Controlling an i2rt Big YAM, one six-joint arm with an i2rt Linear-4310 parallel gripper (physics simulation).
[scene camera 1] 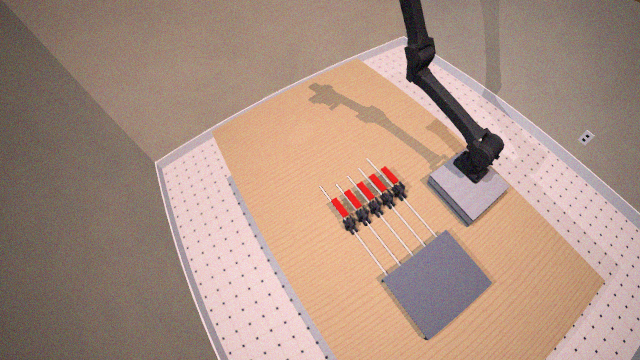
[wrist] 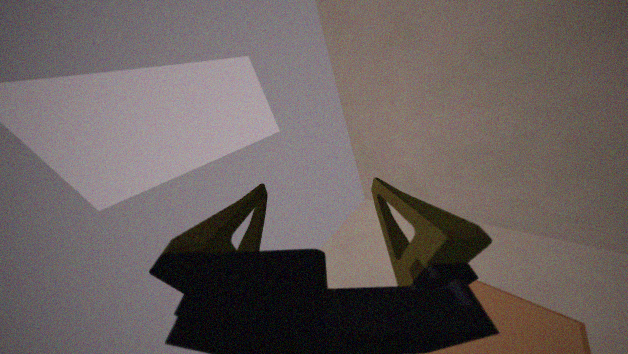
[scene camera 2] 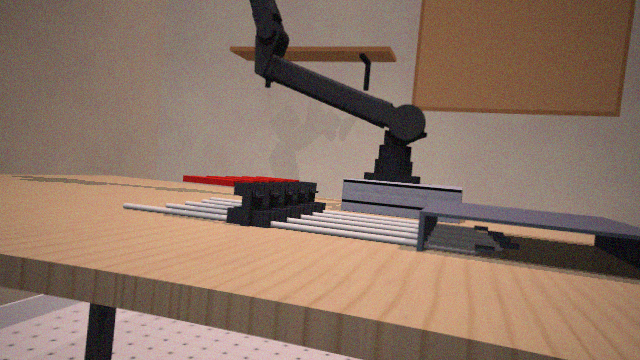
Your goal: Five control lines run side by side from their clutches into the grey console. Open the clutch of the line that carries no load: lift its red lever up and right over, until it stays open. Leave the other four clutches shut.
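Frame: origin at the arm's base, x back, y up, z left, level; millimetres.
Where they show: gripper, fingertip midpoint: [wrist: 318,186]; arm's base at its link origin: [scene camera 1: 470,167] [scene camera 2: 392,181].
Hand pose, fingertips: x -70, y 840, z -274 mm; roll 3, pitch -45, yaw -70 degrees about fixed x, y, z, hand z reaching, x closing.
Observation:
Things, the pixels of their centre, and the offset from my fingertips. "pt": a spot on its surface instead.
- leftmost clutch at the middle of its body: [scene camera 2: 252,209] [scene camera 1: 350,224] dx -415, dy -885, dz +146 mm
- nearest clutch at a spot on its surface: [scene camera 2: 250,206] pt dx -433, dy -879, dz +152 mm
- middle lever at the middle of its body: [scene camera 2: 258,196] [scene camera 1: 368,197] dx -303, dy -877, dz +106 mm
- grey console at the middle of its body: [scene camera 2: 521,231] [scene camera 1: 437,283] dx -320, dy -883, dz +486 mm
- outermost line at a spot on its surface: [scene camera 2: 345,233] [scene camera 1: 371,256] pt dx -425, dy -900, dz +276 mm
Five black clutches stand in a row; the leftmost clutch [scene camera 1: 350,224] and the nearest clutch [scene camera 2: 250,206] are marked. Their red levers, among them a middle lever [scene camera 1: 365,191] and the near lever [scene camera 2: 207,179], all lie flat, pointing away from the grey console [scene camera 1: 437,285] [scene camera 2: 520,218]. White lines, such as the outermost line [scene camera 1: 370,253] [scene camera 2: 345,233], run side by side into the console. I cannot tell which line carries no load. My gripper [wrist: 318,186] is open and empty, high above the table and facing wall and ceiling; it does not show in the scene views.
The arm [scene camera 1: 447,102] [scene camera 2: 330,90] rises from a grey base block [scene camera 1: 470,192] [scene camera 2: 400,196] beside the clutch row and console. Dark parts show under the console's top in scene camera 2. A wall shelf [scene camera 2: 320,53] and a brown board [scene camera 2: 520,55] are behind.

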